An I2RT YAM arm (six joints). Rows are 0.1 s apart.
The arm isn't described. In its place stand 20 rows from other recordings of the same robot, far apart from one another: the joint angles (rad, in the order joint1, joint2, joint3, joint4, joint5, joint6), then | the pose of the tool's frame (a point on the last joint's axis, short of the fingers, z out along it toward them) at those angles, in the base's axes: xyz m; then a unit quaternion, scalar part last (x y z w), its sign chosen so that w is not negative.
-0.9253 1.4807 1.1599 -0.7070 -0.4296 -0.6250 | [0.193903, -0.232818, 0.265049, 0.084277, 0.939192, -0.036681, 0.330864]
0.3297 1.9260 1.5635 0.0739 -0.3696 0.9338 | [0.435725, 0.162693, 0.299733, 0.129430, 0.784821, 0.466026, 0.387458]
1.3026 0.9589 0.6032 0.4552 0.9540 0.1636 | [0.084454, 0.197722, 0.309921, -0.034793, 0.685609, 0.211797, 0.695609]
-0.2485 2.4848 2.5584 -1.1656 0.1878 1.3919 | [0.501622, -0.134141, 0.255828, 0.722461, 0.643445, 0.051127, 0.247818]
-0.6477 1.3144 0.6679 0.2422 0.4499 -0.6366 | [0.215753, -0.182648, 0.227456, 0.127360, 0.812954, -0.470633, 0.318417]
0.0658 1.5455 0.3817 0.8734 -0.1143 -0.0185 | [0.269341, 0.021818, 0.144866, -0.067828, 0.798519, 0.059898, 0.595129]
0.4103 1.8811 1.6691 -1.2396 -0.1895 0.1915 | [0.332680, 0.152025, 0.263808, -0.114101, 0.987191, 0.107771, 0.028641]
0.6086 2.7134 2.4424 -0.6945 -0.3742 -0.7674 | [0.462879, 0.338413, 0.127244, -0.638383, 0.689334, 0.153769, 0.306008]
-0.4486 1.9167 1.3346 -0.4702 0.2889 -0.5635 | [0.356681, -0.182937, 0.183374, -0.018081, 0.957057, -0.244666, 0.154445]
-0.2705 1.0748 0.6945 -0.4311 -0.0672 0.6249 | [0.212185, -0.056357, 0.231029, 0.390610, 0.842159, 0.096010, 0.359130]
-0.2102 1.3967 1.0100 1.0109 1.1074 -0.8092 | [0.283587, -0.093066, 0.389231, 0.332805, 0.508547, -0.578614, 0.543900]
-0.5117 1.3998 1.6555 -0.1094 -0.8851 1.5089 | [0.268478, -0.119174, 0.507739, 0.327901, 0.588495, 0.572876, 0.466870]
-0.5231 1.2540 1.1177 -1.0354 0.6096 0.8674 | [0.187965, -0.131925, 0.295440, 0.644606, 0.679857, -0.257408, 0.236682]
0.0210 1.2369 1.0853 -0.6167 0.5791 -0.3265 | [0.259721, -0.014032, 0.313105, -0.042685, 0.888248, -0.316736, 0.329958]
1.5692 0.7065 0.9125 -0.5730 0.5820 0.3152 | [0.019798, 0.143536, 0.356506, -0.331726, 0.734731, 0.299667, 0.510224]
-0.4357 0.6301 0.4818 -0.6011 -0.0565 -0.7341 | [0.126017, -0.056448, 0.217578, -0.147384, 0.904618, -0.198752, 0.347047]
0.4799 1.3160 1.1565 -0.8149 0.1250 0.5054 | [0.238251, 0.119002, 0.298856, 0.030512, 0.953690, 0.086081, 0.286592]
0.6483 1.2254 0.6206 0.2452 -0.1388 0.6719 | [0.211084, 0.166081, 0.233513, -0.029794, 0.820591, 0.393260, 0.413629]
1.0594 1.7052 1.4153 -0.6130 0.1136 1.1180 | [0.187062, 0.325084, 0.276713, 0.046232, 0.942282, 0.265083, 0.199244]
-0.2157 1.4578 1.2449 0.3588 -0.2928 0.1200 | [0.343418, -0.064726, 0.398409, -0.000805, 0.656050, 0.059439, 0.752373]
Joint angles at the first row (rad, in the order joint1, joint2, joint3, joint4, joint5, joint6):
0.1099, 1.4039, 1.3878, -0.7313, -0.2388, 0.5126
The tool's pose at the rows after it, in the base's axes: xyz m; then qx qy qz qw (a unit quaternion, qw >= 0):
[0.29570, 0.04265, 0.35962, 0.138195, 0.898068, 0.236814, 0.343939]
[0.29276, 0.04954, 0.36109, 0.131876, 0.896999, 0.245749, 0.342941]
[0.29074, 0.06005, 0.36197, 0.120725, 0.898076, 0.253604, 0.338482]
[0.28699, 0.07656, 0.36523, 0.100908, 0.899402, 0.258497, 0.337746]
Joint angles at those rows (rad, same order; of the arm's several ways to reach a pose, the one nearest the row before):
0.1133, 1.3926, 1.3896, -0.7350, -0.2536, 0.5314
0.1372, 1.3840, 1.3856, -0.7302, -0.2570, 0.5447
0.1734, 1.3837, 1.3880, -0.7302, -0.2555, 0.5560
0.2326, 1.3837, 1.3986, -0.7310, -0.2362, 0.5641

